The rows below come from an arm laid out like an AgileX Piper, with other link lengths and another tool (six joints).
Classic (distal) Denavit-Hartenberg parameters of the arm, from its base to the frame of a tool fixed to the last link. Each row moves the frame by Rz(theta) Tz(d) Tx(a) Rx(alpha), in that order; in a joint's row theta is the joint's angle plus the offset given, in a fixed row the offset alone. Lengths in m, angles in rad.
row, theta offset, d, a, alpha
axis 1, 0, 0.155, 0, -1.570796
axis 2, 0.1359, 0, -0.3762, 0
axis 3, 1.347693, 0, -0.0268, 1.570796
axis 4, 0, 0.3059, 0, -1.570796
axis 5, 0, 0, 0, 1.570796
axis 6, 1.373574, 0.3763, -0.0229, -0.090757
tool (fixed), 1.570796, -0.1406, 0, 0
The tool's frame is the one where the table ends.
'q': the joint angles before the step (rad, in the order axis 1, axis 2, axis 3, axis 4, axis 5, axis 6). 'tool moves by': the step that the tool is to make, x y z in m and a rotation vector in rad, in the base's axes. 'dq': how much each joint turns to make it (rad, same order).
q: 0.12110 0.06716 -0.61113 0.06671 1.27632 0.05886
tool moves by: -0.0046 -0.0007 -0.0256 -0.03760 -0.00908 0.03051
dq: -0.00001 -0.07509 0.07041 0.00134 0.00340 -0.04932
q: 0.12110 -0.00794 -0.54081 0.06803 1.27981 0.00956
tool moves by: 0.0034 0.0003 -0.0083 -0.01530 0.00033 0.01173
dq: 0.00010 -0.00901 0.02914 0.00055 -0.01666 -0.02039
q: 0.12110 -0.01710 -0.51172 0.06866 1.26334 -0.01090
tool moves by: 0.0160 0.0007 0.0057 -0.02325 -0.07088 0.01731
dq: -0.00008 0.00009 0.03132 -0.00185 -0.09656 -0.04143
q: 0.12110 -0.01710 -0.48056 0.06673 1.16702 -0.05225
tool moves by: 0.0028 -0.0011 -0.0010 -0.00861 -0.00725 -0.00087
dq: -0.00015 0.00001 0.00957 -0.00585 -0.01541 -0.00606
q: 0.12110 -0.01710 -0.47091 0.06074 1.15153 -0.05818
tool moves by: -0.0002 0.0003 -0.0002 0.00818 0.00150 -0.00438
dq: -0.00041 -0.00013 -0.00006 0.00129 0.00021 0.00863
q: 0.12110 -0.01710 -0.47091 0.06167 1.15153 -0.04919
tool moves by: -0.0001 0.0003 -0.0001 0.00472 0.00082 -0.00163
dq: 0.00015 -0.00003 -0.00003 0.00121 0.00004 0.00450
